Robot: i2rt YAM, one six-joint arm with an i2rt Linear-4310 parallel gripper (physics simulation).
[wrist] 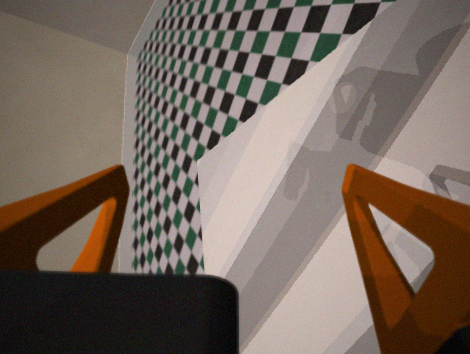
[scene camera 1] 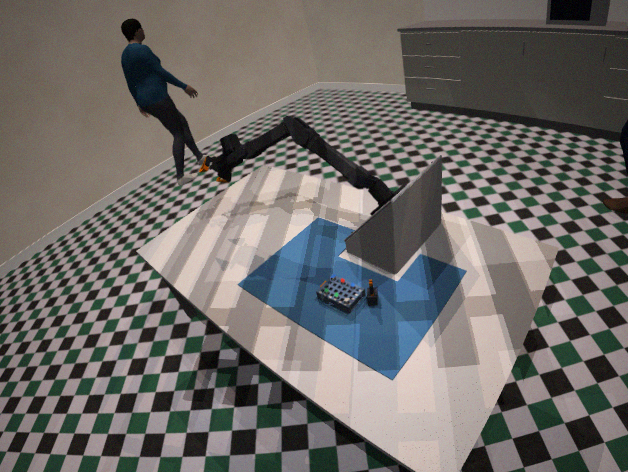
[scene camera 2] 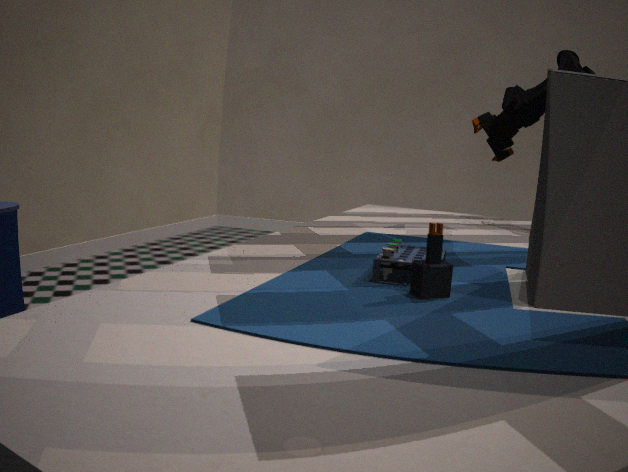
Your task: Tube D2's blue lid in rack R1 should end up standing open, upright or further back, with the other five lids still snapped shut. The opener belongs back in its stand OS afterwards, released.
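Frame: origin at the arm's base, x back, y right, z up, level; metres.
Seen in the pictures: gripper, fingertip midpoint: (wrist: 235, 176) (scene camera 1: 208, 175) (scene camera 2: 484, 146); arm's base at its link origin: (scene camera 1: 388, 201).
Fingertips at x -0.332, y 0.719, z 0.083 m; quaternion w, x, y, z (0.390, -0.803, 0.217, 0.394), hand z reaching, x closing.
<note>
Pixels of each thing's top centre, then the offset from my fingertips to it. Level surfaces: height alone.
- Rack R1 at its top centre: (scene camera 2: 414, 244) (scene camera 1: 338, 287) dx -0.007, dy -0.785, dz -0.184 m
- opener at its top centre: (scene camera 2: 436, 223) (scene camera 1: 370, 281) dx +0.042, dy -0.879, dz -0.141 m
- blue mat at its surface level: dz -0.226 m
- pale table at its surface level: dz -0.229 m
Rack R1 (scene camera 1: 341, 292) (scene camera 2: 376, 272) stands on the blue mat, holding tubes with small coloured lids. Two bluish lids (scene camera 1: 333, 277) (scene camera 1: 353, 285) show in scene camera 1; which is D2, and whether any lid is snapped shut, is too small to tell. The opener (scene camera 1: 371, 284) (scene camera 2: 435, 246), dark with an orange top, is upright in its stand OS (scene camera 1: 373, 299) (scene camera 2: 431, 281), a dark block beside the rack. My gripper (scene camera 1: 213, 172) (scene camera 2: 489, 140) (wrist: 235, 176) is open and empty, high up and far from the rack and opener. The rack and opener do not show in the wrist view.
A tall grey panel (scene camera 1: 406, 223) (scene camera 2: 578, 203) stands between the arm's base and the rack and stand. The blue mat (scene camera 1: 284, 258) (scene camera 2: 304, 309) lies on the pale table (scene camera 1: 355, 400) (scene camera 2: 152, 345). A person (scene camera 1: 147, 76) stands beyond the gripper in scene camera 1.
</note>
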